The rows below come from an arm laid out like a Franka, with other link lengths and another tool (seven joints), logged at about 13 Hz.
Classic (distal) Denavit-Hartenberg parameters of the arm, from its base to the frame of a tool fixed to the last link. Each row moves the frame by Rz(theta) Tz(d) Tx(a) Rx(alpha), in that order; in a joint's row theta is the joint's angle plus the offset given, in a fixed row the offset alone. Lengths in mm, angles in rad.
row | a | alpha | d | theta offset
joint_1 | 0 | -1.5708 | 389.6 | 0
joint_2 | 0 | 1.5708 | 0 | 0
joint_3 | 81.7 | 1.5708 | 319.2 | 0
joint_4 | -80.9 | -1.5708 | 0 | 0
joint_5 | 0 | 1.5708 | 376.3 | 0
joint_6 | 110 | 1.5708 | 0 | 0
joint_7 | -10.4 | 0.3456 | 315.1 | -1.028
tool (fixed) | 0 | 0 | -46.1 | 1.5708
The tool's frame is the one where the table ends.
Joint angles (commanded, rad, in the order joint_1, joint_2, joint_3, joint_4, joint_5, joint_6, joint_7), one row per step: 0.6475, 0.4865, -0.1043, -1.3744, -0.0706, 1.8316, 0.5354; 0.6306, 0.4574, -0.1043, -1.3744, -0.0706, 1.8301, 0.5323; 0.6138, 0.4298, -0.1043, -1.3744, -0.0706, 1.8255, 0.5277; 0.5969, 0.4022, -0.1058, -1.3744, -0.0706, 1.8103, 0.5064; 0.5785, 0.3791, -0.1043, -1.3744, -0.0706, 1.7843, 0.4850; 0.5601, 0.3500, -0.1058, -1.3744, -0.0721, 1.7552, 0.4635; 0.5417, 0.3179, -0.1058, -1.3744, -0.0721, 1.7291, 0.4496; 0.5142, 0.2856, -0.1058, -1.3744, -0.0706, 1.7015, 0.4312; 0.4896, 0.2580, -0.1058, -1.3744, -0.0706, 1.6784, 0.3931; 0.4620, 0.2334, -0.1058, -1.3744, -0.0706, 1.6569, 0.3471
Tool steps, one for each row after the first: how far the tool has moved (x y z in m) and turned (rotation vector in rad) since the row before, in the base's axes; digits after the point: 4 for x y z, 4 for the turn. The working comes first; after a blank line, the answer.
Tool pose at each row, in the base's axes (x y z in m, rotation vector in rad; the steps are taken from these numbers as rounded here): 0.6200, 0.3400, 0.3339, 2.9973, -0.7948, -0.4181; 0.6264, 0.3300, 0.3541, -2.9982, 0.8130, 0.3924; 0.6315, 0.3192, 0.3729, -2.9782, 0.8243, 0.3683; 0.6343, 0.3057, 0.3905, -2.9728, 0.8192, 0.3577; 0.6337, 0.2913, 0.4034, -2.9748, 0.8181, 0.3657; 0.6325, 0.2744, 0.4201, -2.9753, 0.8207, 0.3681; 0.6305, 0.2588, 0.4388, -2.9675, 0.8293, 0.3645; 0.6293, 0.2376, 0.4570, -2.9567, 0.8449, 0.3639; 0.6282, 0.2188, 0.4725, -2.9614, 0.8284, 0.3643; 0.6275, 0.1985, 0.4859, -2.9701, 0.8053, 0.3670

0.0064, -0.0100, 0.0202, 0.0164, -0.0217, -0.0140; 0.0051, -0.0108, 0.0188, 0.0134, -0.0181, -0.0128; 0.0028, -0.0135, 0.0176, 0.0060, -0.0082, 0.0012; -0.0006, -0.0144, 0.0129, -0.0010, 0.0054, 0.0014; -0.0012, -0.0169, 0.0167, -0.0012, 0.0018, -0.0013; -0.0020, -0.0156, 0.0187, 0.0041, -0.0030, -0.0073; -0.0012, -0.0212, 0.0182, 0.0047, -0.0010, -0.0122; -0.0011, -0.0188, 0.0155, 0.0012, -0.0003, 0.0110; -0.0007, -0.0203, 0.0134, -0.0003, 0.0013, 0.0161
